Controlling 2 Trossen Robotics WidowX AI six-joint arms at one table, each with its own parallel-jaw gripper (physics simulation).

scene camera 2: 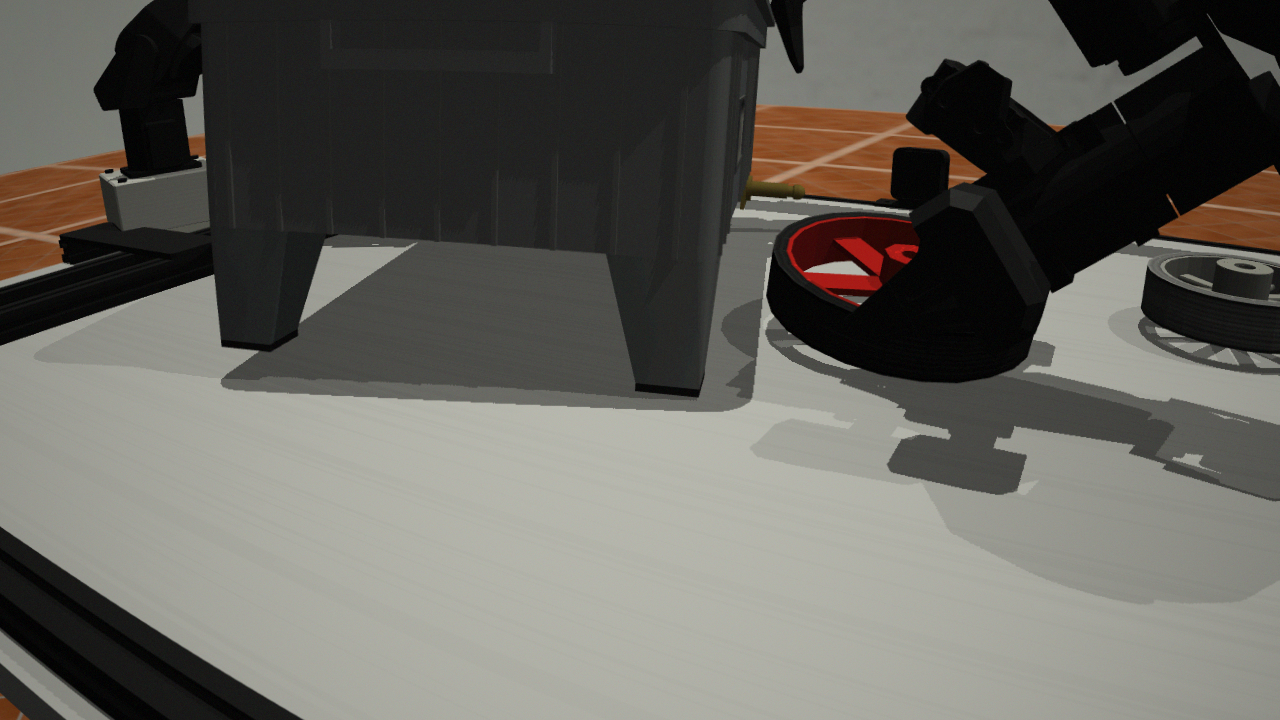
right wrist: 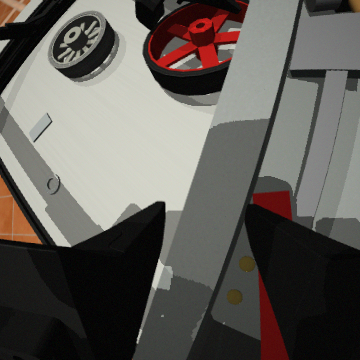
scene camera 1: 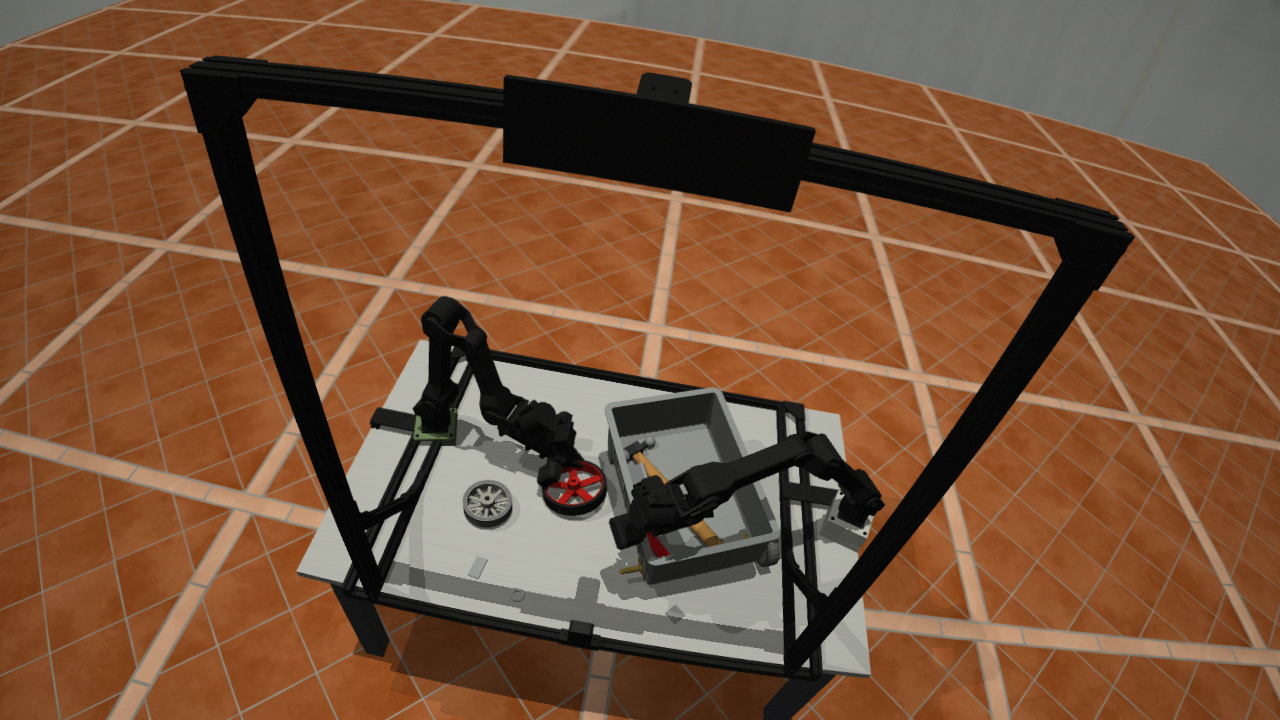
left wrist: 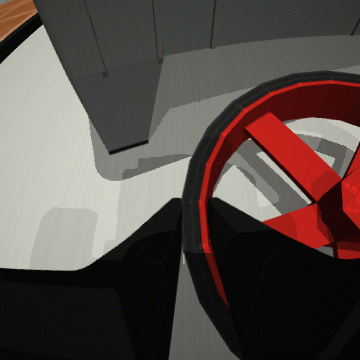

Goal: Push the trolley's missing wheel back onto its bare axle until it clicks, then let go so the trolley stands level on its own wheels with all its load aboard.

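Places are measured from the left arm's base along level axes (x right, y ahead, z up), in millimetres.
Pixels of known places: left gripper, fingertip midpoint: (scene camera 2: 852,327) (right wrist: 242,7) (scene camera 1: 582,464) (left wrist: 193,206); right gripper, fingertip midpoint: (scene camera 2: 772,78) (right wrist: 205,210); left arm's base at its link origin: (scene camera 1: 435,423); right arm's base at its link origin: (scene camera 2: 160,169) (scene camera 1: 852,513).
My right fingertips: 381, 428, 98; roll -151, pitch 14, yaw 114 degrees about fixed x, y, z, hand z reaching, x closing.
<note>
Ahead of a thing's pixels: the offset from my right fingertips to its middle, as dx, dy, dz. "pt": to the spot under its first point.
The red-spoked wheel with black tyre @[-179, -98, -99] (scene camera 1: 573,484) (scene camera 2: 859,284) (left wrist: 295,150) (right wrist: 201,32) is tilted, slightly above the table. My left gripper (scene camera 1: 563,470) (left wrist: 193,206) is shut on its rim, one finger inside and one outside. The grey trolley @[pt -298, +105, +71] (scene camera 1: 662,397) (scene camera 2: 447,134) (left wrist: 120,105) (right wrist: 247,85) stands beside the wheel. A bare brass axle @[pt +50, +3, -86] (scene camera 1: 631,570) (scene camera 2: 775,189) sticks out near its front left corner in scene camera 1. My right gripper (scene camera 1: 626,534) (right wrist: 205,210) is shut on the trolley's wall. A wooden-handled hammer @[pt -191, +75, -36] (scene camera 1: 650,463) and a red tool @[+23, +59, -58] (scene camera 1: 657,543) (right wrist: 272,202) lie inside.
A smaller grey spoked wheel @[-144, -296, -104] (scene camera 1: 486,503) (scene camera 2: 1244,277) (right wrist: 100,55) lies left of the red wheel in scene camera 1. A small flat grey plate @[+3, -317, -125] (scene camera 1: 477,566) (right wrist: 41,127) and a thin ring @[+71, -235, -125] (scene camera 1: 517,594) (right wrist: 53,185) lie near the front. A black frame (scene camera 1: 295,358) surrounds the table.
</note>
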